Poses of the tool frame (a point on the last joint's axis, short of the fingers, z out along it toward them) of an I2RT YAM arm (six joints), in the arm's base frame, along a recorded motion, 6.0 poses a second.
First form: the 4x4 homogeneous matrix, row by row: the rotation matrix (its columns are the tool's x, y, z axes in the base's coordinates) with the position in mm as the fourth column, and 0 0 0 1 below. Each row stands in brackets.
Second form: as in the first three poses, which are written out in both.
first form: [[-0.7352, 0.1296, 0.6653, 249.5], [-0.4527, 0.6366, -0.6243, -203.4], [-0.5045, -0.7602, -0.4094, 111.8], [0, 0, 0, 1]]
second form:
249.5, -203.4, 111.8
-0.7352, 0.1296, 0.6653
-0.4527, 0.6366, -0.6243
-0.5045, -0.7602, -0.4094

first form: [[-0.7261, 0.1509, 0.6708, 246.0], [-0.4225, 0.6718, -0.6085, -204.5], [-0.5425, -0.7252, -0.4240, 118.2], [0, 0, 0, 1]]
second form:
246.0, -204.5, 118.2
-0.7261, 0.1509, 0.6708
-0.4225, 0.6718, -0.6085
-0.5425, -0.7252, -0.4240

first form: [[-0.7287, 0.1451, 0.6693, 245.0], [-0.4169, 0.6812, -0.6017, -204.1], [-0.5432, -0.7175, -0.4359, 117.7], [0, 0, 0, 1]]
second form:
245.0, -204.1, 117.7
-0.7287, 0.1451, 0.6693
-0.4169, 0.6812, -0.6017
-0.5432, -0.7175, -0.4359

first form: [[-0.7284, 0.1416, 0.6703, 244.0], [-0.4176, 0.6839, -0.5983, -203.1], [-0.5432, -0.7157, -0.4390, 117.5], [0, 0, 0, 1]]
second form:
244.0, -203.1, 117.5
-0.7284, 0.1416, 0.6703
-0.4176, 0.6839, -0.5983
-0.5432, -0.7157, -0.4390

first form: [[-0.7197, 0.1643, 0.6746, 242.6], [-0.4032, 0.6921, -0.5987, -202.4], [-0.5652, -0.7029, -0.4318, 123.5], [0, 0, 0, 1]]
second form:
242.6, -202.4, 123.5
-0.7197, 0.1643, 0.6746
-0.4032, 0.6921, -0.5987
-0.5652, -0.7029, -0.4318

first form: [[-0.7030, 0.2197, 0.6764, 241.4], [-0.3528, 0.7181, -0.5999, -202.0], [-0.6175, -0.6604, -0.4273, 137.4], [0, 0, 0, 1]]
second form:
241.4, -202.0, 137.4
-0.7030, 0.2197, 0.6764
-0.3528, 0.7181, -0.5999
-0.6175, -0.6604, -0.4273

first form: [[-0.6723, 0.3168, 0.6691, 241.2], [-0.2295, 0.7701, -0.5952, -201.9], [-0.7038, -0.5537, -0.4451, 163.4], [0, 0, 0, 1]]
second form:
241.2, -201.9, 163.4
-0.6723, 0.3168, 0.6691
-0.2295, 0.7701, -0.5952
-0.7038, -0.5537, -0.4451

